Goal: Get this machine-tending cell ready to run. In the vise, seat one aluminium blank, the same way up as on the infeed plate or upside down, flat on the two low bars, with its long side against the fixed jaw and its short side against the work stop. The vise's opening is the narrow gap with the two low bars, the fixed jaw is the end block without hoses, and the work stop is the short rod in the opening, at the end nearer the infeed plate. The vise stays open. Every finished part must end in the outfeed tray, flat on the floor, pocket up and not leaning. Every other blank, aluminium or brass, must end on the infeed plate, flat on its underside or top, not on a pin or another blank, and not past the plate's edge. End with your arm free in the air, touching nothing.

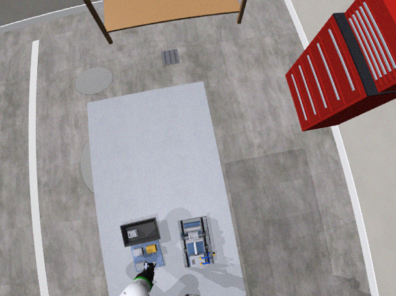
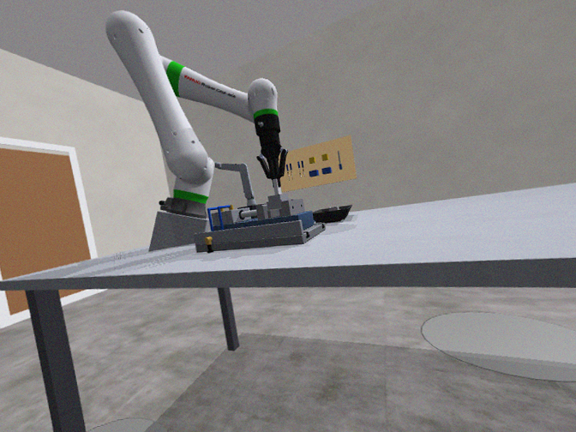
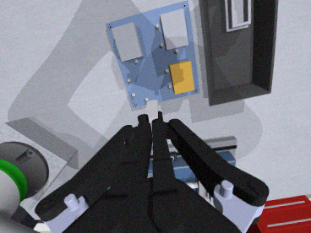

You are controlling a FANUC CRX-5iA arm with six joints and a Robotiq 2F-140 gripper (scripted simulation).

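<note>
Now: hand 180 mm to the left of the black work stop rod, 170 mm short of it and 70 mm above it. Also, from my hand: blue infeed plate 150 mm below, 70 mm to the left; hose-end block 260 mm to the right, 80 mm below, 20 mm ahead; brass blank 130 mm below, 60 mm ahead, 40 mm to the left.
</note>
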